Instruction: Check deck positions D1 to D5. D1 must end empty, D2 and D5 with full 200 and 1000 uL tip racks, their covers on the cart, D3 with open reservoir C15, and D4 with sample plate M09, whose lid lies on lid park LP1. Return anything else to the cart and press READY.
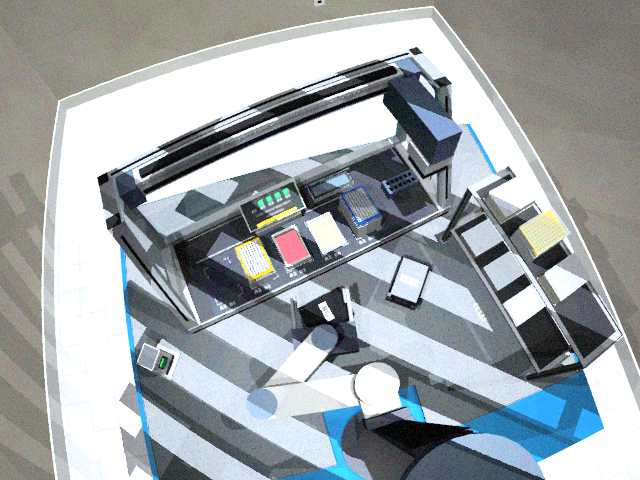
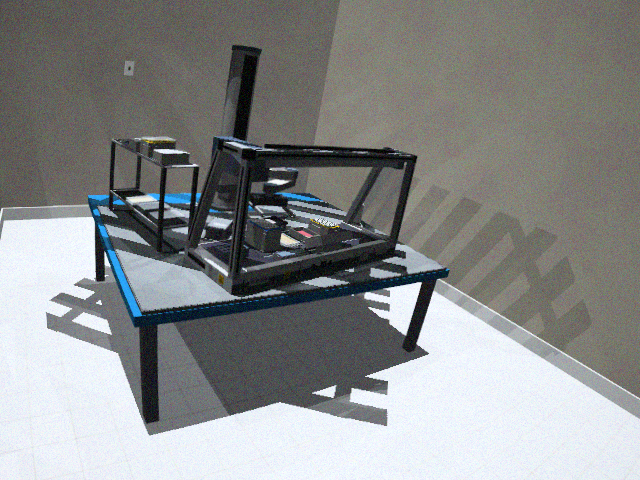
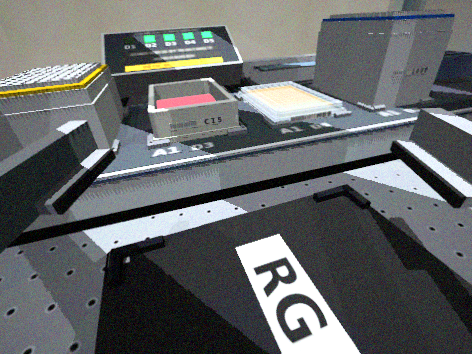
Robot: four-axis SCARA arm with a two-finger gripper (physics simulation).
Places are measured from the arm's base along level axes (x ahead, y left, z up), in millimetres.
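Pixels of known places: gripper, fingertip midpoint: point(image 1: 318, 290) point(image 2: 278, 215) point(image 3: 248, 133).
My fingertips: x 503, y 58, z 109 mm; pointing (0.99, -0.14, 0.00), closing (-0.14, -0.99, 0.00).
Ahead of a thing's pixels: the offset from my fingertips to its top centre. "spot": to the spot under its first point.
My gripper point(image 1: 323, 308) point(image 3: 248, 133) is open and empty above the black pad marked RG {56 mm back, 7 mm right, 41 mm down} point(image 3: 200, 285). D1 point(image 1: 222, 284) is bare. On D2 stands an uncovered, yellow-rimmed tip rack {151 mm ahead, 167 mm left, 16 mm up} point(image 1: 253, 258) point(image 3: 50, 82), full of tips where it shows. Open reservoir C15 {174 mm ahead, 45 mm left, 17 mm down} point(image 1: 291, 246) point(image 3: 195, 120) with red liquid is on D3. The unlidded plate {197 mm ahead, 77 mm right, 34 mm down} point(image 1: 326, 232) point(image 3: 292, 102) is on D4. A blue-rimmed tip rack {220 mm ahead, 199 mm right, 50 mm up} point(image 1: 360, 205) point(image 3: 380, 60) stands on D5. A pale lid {36 mm back, 286 mm right, 39 mm down} point(image 1: 409, 280) lies on the lid park right of the gripper.
The cart {182 mm back, 596 mm right, 260 mm up} point(image 1: 457, 215) point(image 2: 162, 206) at the right holds several items, including a yellow-topped rack {118 mm back, 583 mm right, 324 mm up} point(image 1: 543, 232). The deck display {spot: 314 mm ahead, 68 mm left, 22 mm up} point(image 1: 272, 204) point(image 3: 115, 55) shows D2 to D5 green and D1 dark. A green button {spot: 101 mm back, 526 mm left, 3 mm down} point(image 1: 163, 362) is at the left. The enclosure frame point(image 2: 240, 217) surrounds the deck.
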